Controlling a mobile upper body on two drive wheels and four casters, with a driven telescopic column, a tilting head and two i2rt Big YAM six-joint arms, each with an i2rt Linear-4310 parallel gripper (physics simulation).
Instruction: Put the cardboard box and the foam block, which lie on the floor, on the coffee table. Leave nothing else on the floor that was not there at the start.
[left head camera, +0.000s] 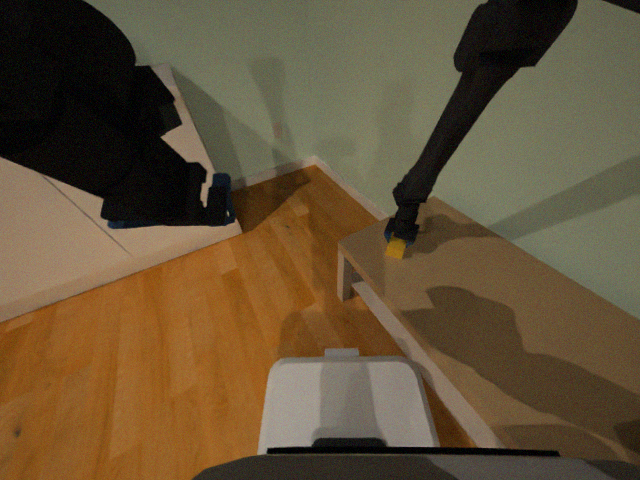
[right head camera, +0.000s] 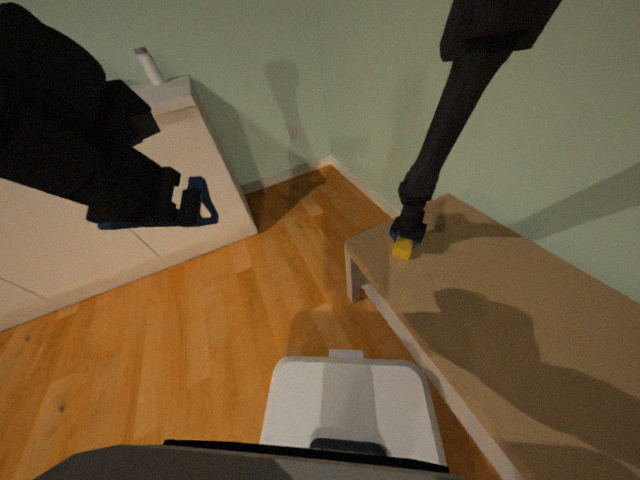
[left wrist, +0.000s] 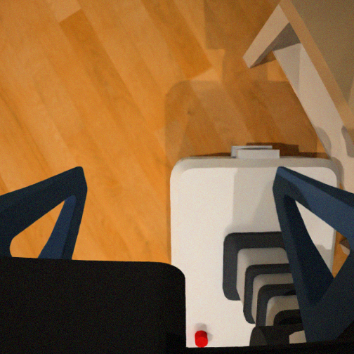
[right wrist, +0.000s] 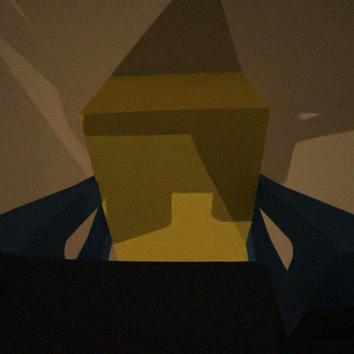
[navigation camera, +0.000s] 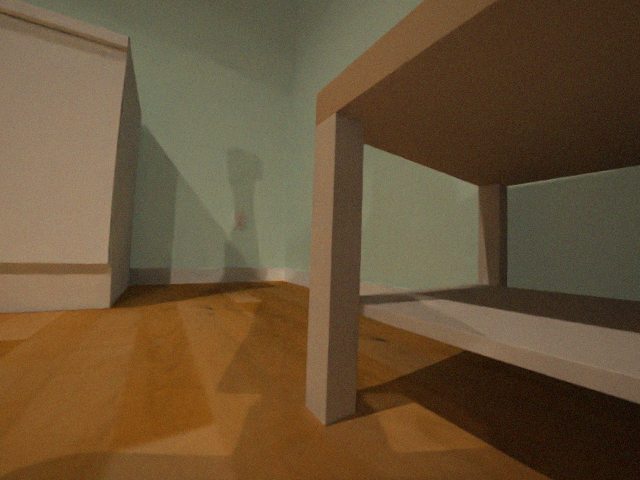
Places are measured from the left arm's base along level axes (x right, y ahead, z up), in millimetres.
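Pixels of known places: left gripper, fingertip midpoint: (left head camera: 203, 219) (right head camera: 189, 220); right gripper, fingertip midpoint: (left head camera: 396, 245) (right head camera: 404, 245).
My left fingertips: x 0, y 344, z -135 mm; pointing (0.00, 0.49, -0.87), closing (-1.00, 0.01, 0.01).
Observation:
Ahead of a thing's pixels: the offset from my left fingertips to its middle. Level surfaces: height alone.
The yellow foam block @(dy +302, dx +452, dz -426 mm) (left head camera: 395, 247) (right head camera: 402, 248) (right wrist: 180, 160) is between the fingers of my right gripper (left head camera: 401, 235) (right head camera: 407, 236) (right wrist: 178, 177), which is shut on it. The block is over the near-corner end of the coffee table (left head camera: 547, 310) (right head camera: 542, 289) (navigation camera: 333, 258); whether it touches the top I cannot tell. My left gripper (left head camera: 222, 206) (right head camera: 199, 206) (left wrist: 179, 177) is open and empty, high in front of the white cabinet in the head views. The cardboard box does not show in these frames.
The white cabinet (left head camera: 170, 248) (right head camera: 196, 217) (navigation camera: 56, 155) stands at the left by the green wall. The robot's white base (left head camera: 294, 403) (right head camera: 299, 403) (left wrist: 205, 200) is close beside the table's long side. The table has a low shelf @(dz -748 mm) (navigation camera: 516, 320) beneath its top. A white cylinder @(dy +1147, dx -752, dz +86 mm) (right head camera: 149, 67) stands on the cabinet.

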